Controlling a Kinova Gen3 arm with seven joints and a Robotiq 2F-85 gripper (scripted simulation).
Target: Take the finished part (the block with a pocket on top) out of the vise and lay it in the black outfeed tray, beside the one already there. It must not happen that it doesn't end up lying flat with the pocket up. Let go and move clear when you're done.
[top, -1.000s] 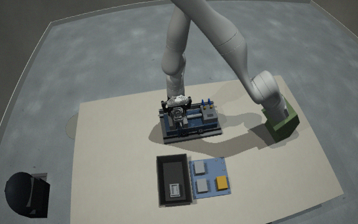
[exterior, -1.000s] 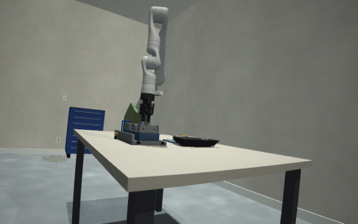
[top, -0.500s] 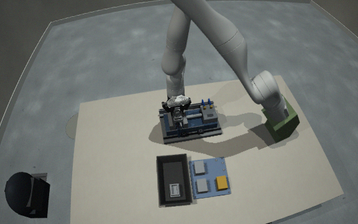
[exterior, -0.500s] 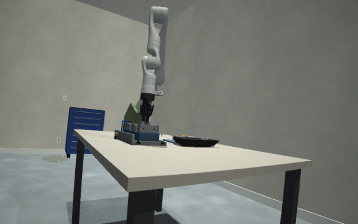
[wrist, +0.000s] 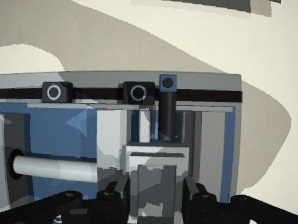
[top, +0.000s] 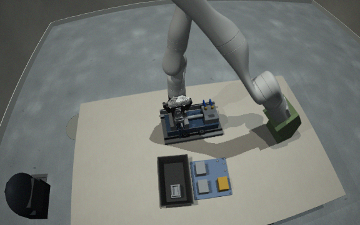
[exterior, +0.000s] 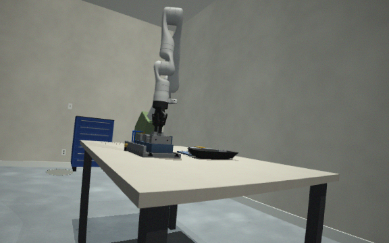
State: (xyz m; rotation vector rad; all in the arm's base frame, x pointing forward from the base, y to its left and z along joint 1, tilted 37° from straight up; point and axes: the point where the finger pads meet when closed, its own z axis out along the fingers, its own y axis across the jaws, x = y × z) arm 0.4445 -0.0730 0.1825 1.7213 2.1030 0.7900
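My gripper is now 8 cm above the blue vise, 6 cm past it and 1 cm to the left of it. From my hand the other things lie so: yellow block (31 cm to the left, 23 cm behind, 10 cm below); blue plate (27 cm to the left, 18 cm behind, 12 cm below).
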